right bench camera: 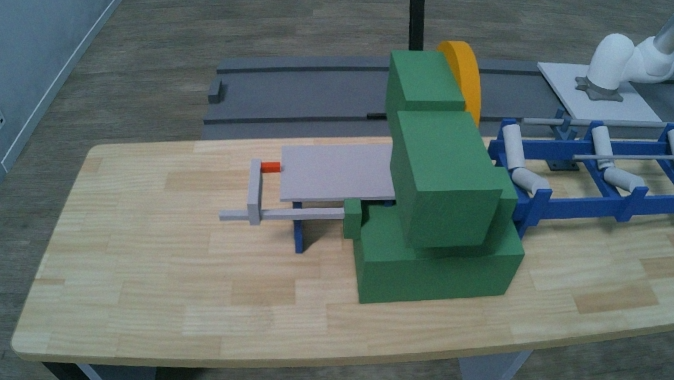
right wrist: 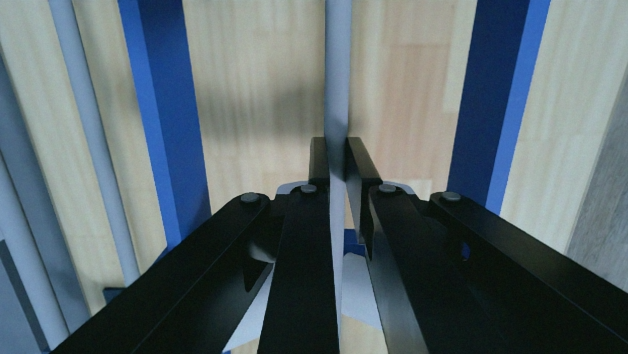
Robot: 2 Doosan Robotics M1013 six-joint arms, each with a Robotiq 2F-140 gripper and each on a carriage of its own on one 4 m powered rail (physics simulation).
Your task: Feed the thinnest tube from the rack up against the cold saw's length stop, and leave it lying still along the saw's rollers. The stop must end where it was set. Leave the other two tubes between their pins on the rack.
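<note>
A thin grey tube [right bench camera: 625, 157] [right wrist: 337, 75] runs lengthwise over the saw's blue roller frame [right bench camera: 580, 208] [right wrist: 175, 125]. Its near end shows right of the green saw [right bench camera: 450, 150]; whether it touches the rollers is hard to tell. My right gripper [right wrist: 335, 159] is shut on this tube, with a finger on each side. Another grey tube [right bench camera: 600, 122] [right wrist: 95, 125] lies behind the roller frame, by a rack post [right bench camera: 563, 131]. A wider grey tube [right wrist: 30, 250] shows at the lower left in the wrist view. The length stop [right bench camera: 254, 192], with a red tip [right bench camera: 270, 167], stands left of the saw. My left gripper does not show.
Pale rollers [right bench camera: 603, 146] [right wrist: 361, 287] sit in V pairs on the frame. A grey outfeed plate [right bench camera: 335, 172] lies between stop and saw. The saw's yellow wheel [right bench camera: 465, 75] rises behind it. A white arm [right bench camera: 610, 65] stands on its carriage [right bench camera: 562, 80] at the back right.
</note>
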